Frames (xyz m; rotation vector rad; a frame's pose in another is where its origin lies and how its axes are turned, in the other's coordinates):
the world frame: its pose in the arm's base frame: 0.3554 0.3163 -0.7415 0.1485 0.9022 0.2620
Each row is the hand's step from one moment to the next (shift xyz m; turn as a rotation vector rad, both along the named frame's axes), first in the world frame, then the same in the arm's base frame.
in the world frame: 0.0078 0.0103 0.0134 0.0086 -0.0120 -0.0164
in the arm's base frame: 0.0135 0.0119 0.0048 -0.0059 -0.0087 -0.0194
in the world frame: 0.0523 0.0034 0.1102 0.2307 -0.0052 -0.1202
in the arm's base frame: 0.1174 0.0163 0.0289 0.0422 0.0632 -0.2488
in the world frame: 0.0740 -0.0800 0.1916 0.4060 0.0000 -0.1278
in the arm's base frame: 0.2081 -0.0588 0.0426 0.1389 0.1185 -0.3845
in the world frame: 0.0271 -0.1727 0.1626 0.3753 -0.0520 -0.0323
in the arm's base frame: 0.1725 -0.1605 0.0383 0.2047 0.0582 -0.3151
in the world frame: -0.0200 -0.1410 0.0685 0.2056 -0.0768 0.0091
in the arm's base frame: 0.0652 -0.1420 0.0237 0.1411 -0.0149 -0.1677
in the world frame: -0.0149 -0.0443 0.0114 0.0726 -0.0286 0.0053
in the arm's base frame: 0.0074 -0.0469 0.0077 0.0517 -0.0067 -0.0583
